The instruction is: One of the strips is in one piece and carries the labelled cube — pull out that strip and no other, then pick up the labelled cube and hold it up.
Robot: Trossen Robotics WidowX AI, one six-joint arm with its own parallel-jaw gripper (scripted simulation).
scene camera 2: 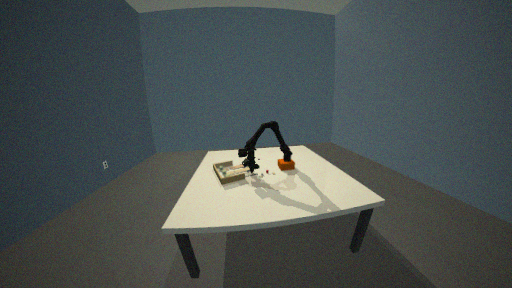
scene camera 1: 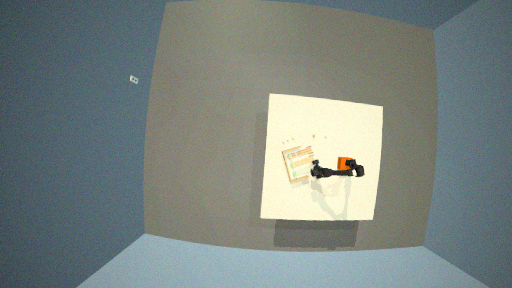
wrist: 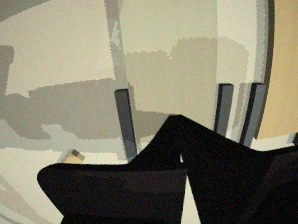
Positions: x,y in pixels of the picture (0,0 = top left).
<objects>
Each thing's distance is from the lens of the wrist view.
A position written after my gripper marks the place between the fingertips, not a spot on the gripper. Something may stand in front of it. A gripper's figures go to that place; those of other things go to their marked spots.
my gripper (wrist: 174,121): 10 cm
strip (wrist: 171,60): 8 cm
</objects>
